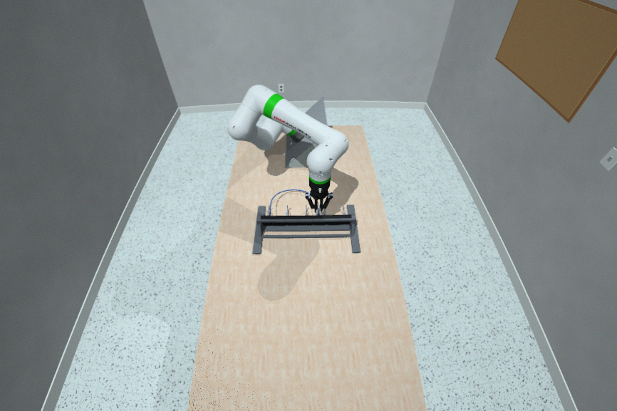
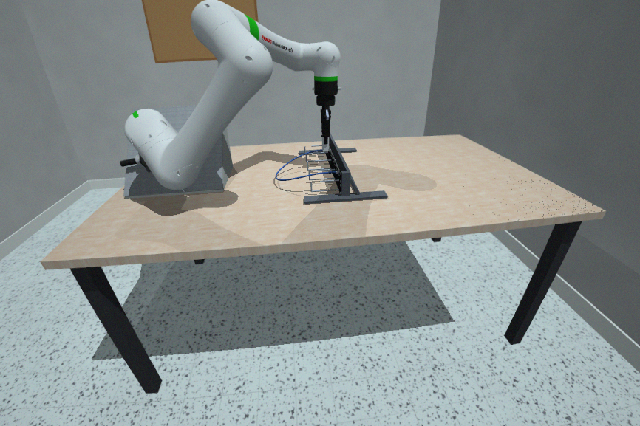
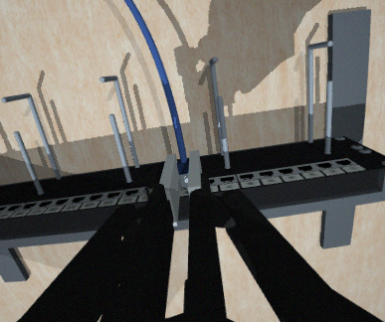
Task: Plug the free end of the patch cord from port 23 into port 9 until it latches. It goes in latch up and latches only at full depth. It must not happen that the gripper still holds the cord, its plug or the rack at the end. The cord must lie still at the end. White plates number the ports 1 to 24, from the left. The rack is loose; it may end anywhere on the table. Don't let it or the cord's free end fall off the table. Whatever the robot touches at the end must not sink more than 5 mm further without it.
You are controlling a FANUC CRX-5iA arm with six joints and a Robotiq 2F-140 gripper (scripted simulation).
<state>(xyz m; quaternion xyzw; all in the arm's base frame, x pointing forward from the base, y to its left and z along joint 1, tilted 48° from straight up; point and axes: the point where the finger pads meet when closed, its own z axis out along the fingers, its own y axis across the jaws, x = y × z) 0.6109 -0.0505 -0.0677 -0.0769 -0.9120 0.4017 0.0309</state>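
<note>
Right now the free end is 3 cm below my hand and 1 cm ahead of it.
</note>
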